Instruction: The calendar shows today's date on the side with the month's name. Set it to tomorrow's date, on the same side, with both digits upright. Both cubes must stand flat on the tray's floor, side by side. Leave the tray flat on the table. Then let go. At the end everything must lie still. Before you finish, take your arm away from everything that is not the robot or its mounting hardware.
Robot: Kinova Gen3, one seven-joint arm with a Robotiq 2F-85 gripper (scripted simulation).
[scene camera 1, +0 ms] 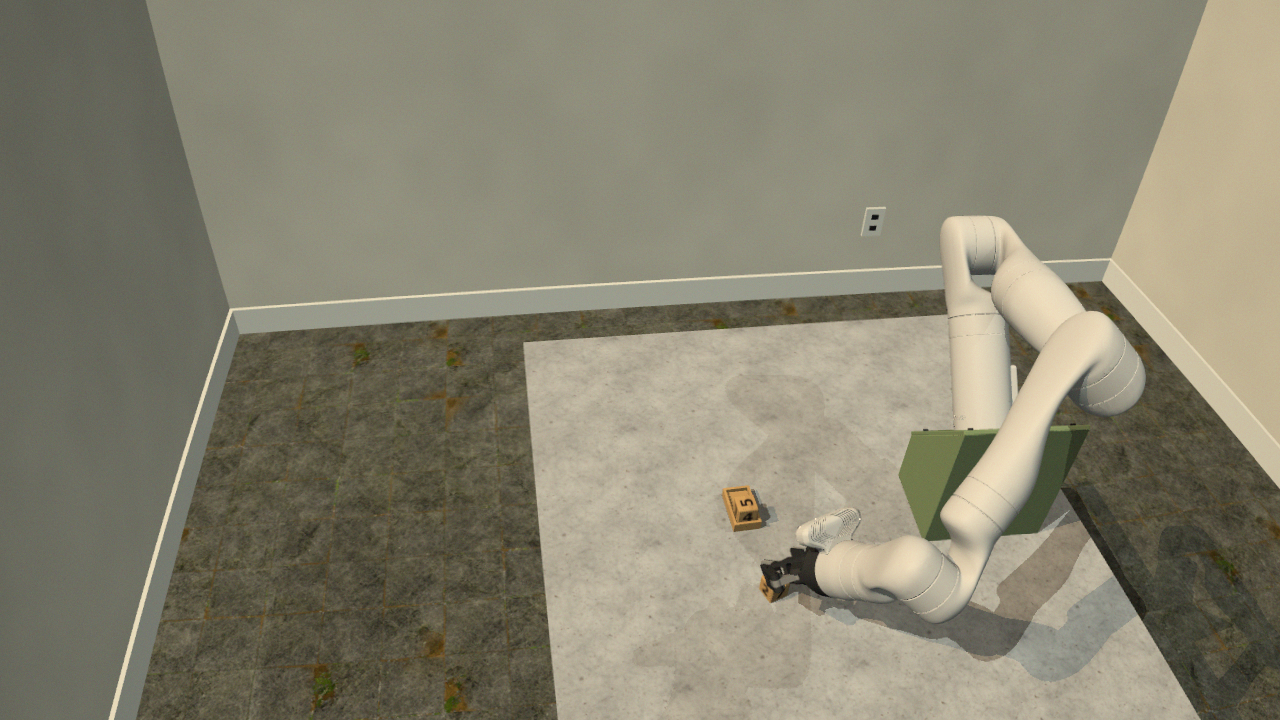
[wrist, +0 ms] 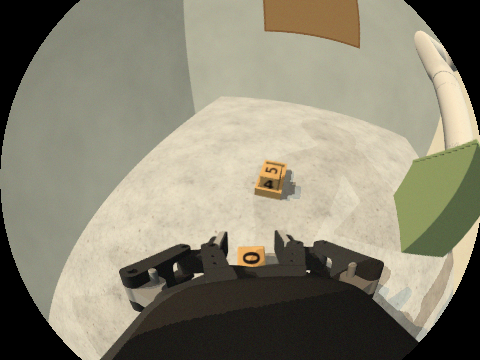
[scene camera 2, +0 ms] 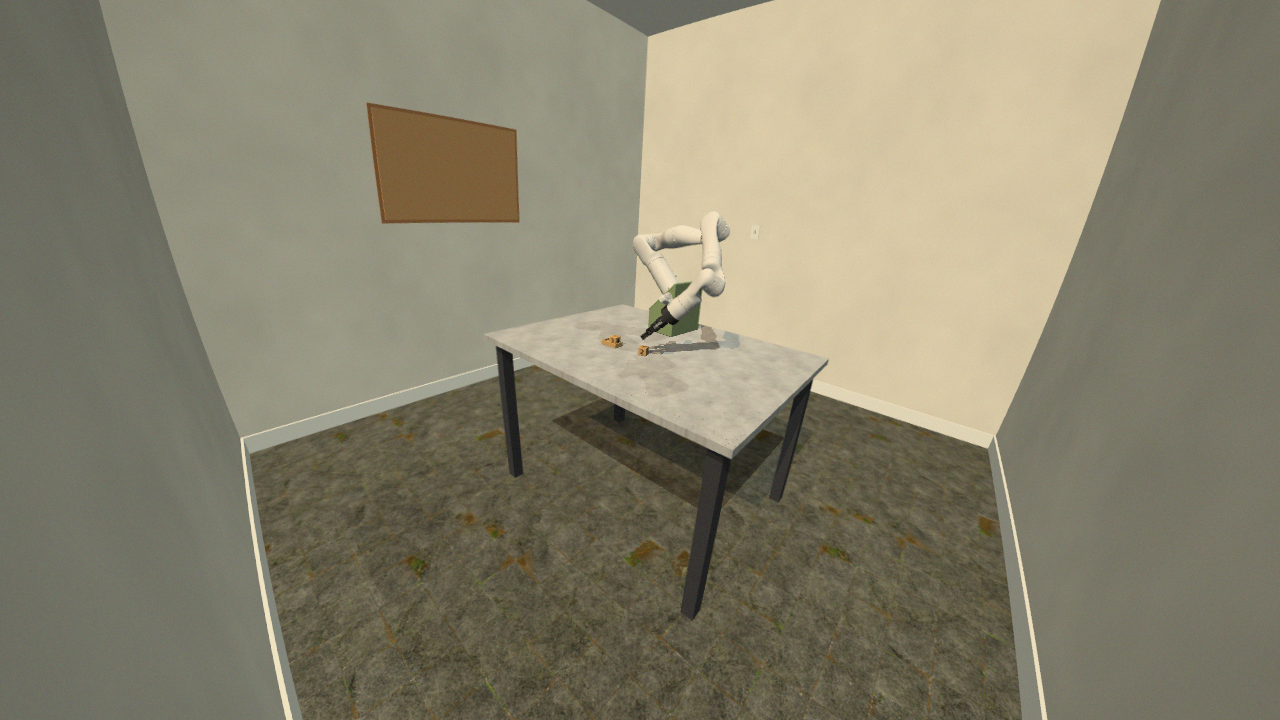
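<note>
A wooden tray is there in the pictures. So is my gripper, and I see it in the wrist view as well.
</note>
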